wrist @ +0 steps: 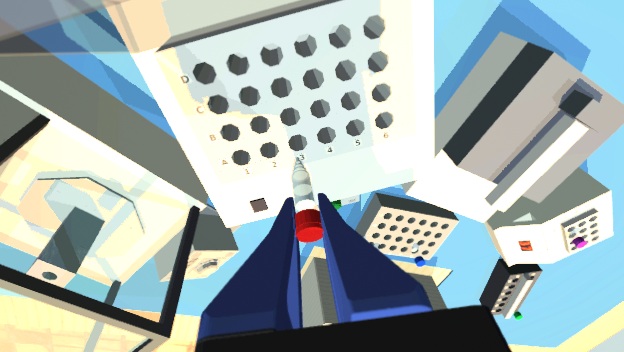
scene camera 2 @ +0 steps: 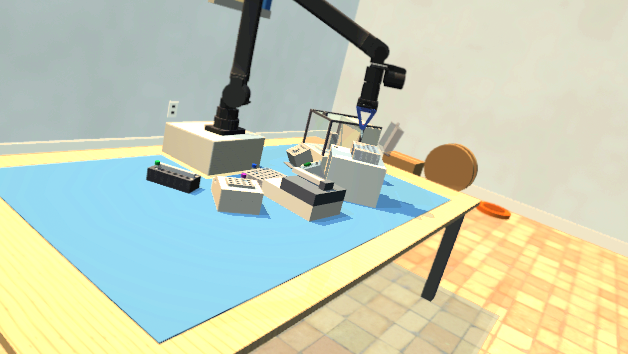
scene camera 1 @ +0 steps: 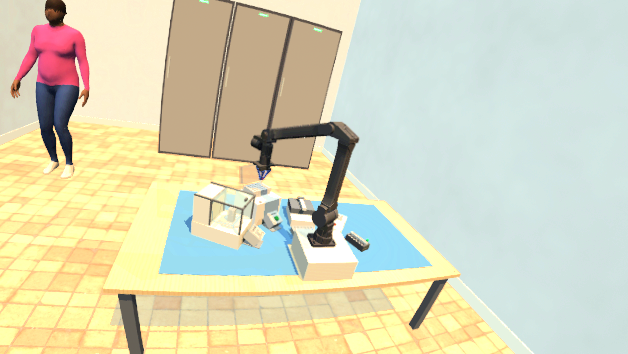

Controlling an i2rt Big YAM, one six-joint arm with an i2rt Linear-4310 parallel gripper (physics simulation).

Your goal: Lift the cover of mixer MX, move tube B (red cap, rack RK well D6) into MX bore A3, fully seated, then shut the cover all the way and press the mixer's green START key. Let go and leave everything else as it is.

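Places are measured from the arm's base along level axes (x down, y back, z left), in metres.
Where they show: gripper, fingertip midpoint: (wrist: 306,204) (scene camera 2: 361,129) (scene camera 1: 261,180); arm's base at its link origin: (scene camera 2: 225,131) (scene camera 1: 321,241).
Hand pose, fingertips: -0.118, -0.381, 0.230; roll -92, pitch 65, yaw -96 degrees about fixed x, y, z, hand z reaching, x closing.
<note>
Each offset is from my fingertips to the top centre of the thing, as dx, dy, dz. "*": to the spot under its first point.
The gripper (scene camera 1: 262,177) (scene camera 2: 363,129) (wrist: 307,197) is shut on tube B {-0.017, -0.001, +0.001} (wrist: 309,225), just under its red cap. The tube points down above the mixer's bore block. In the wrist view its tip appears beside the printed 3, just below bore A3 {* +0.064, +0.003, -0.003} (wrist: 298,142); its height is hard to tell. Mixer MX (scene camera 1: 270,204) (scene camera 2: 355,177) (wrist: 410,100) has rows A to D and columns 1 to 6; the visible bores look empty. Its cover {-0.052, -0.090, +0.044} (scene camera 2: 391,137) stands raised behind the block. The green START key {+0.150, +0.120, -0.086} (scene camera 1: 276,218) (scene camera 2: 307,164) (wrist: 336,205) is partly hidden in the wrist view.
A glass-sided enclosure {+0.002, +0.187, +0.156} (scene camera 1: 220,232) (wrist: 181,270) stands beside the mixer. A dark-lidded device {+0.122, +0.009, -0.266} (scene camera 2: 312,190) (wrist: 505,110) stands on its other side. A white rack {+0.194, +0.177, -0.235} (scene camera 2: 272,172) (wrist: 420,206), a small device {+0.154, +0.108, -0.446} (scene camera 2: 239,197) and a black strip rack {+0.176, +0.273, -0.520} (scene camera 1: 357,240) (scene camera 2: 172,178) stand nearer the arm's base.
</note>
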